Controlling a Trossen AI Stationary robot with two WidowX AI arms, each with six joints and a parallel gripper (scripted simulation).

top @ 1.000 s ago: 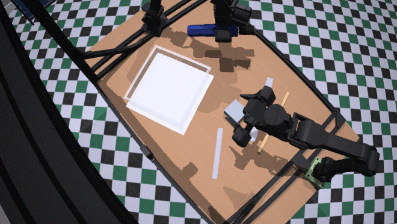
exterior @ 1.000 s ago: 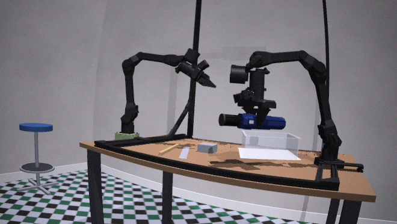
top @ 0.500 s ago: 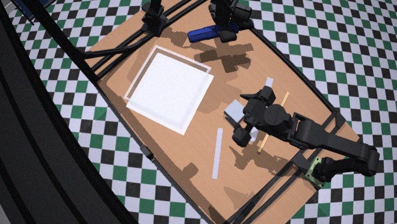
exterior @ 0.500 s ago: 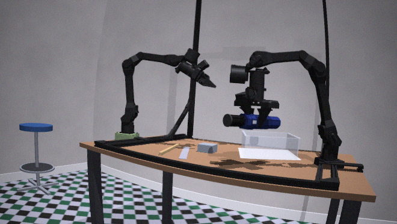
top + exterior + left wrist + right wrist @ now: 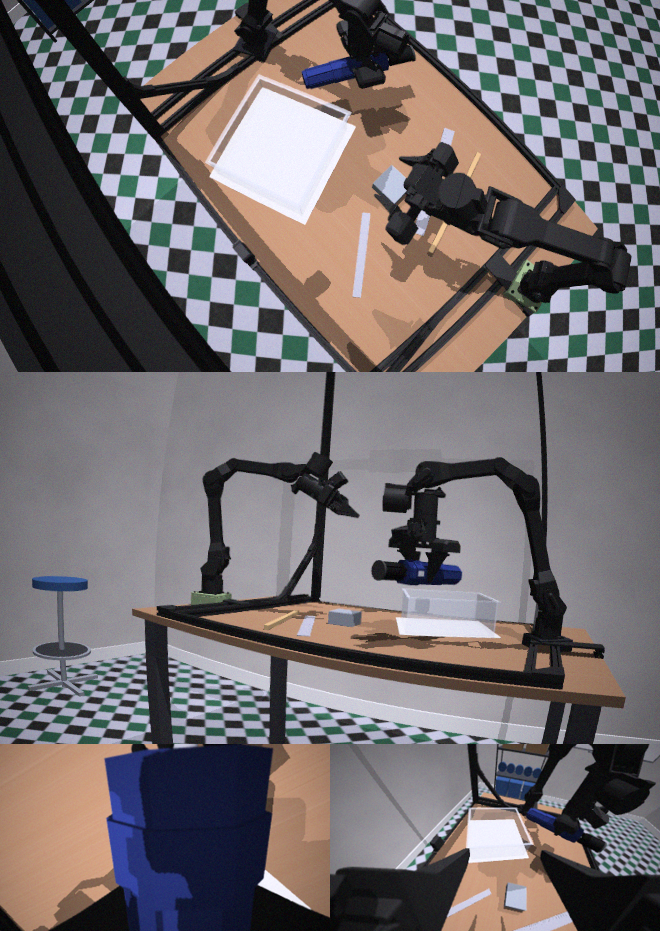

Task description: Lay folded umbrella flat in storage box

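Right now the clear storage box is 25 cm behind my left hand, 3 cm to the left of it and 13 cm below it. The rest, counted from my left hand: wooden stick: 4 cm behind, 38 cm to the right, 17 cm below; folded umbrella: 1 cm below; grey block: 13 cm behind, 24 cm to the right, 16 cm below.
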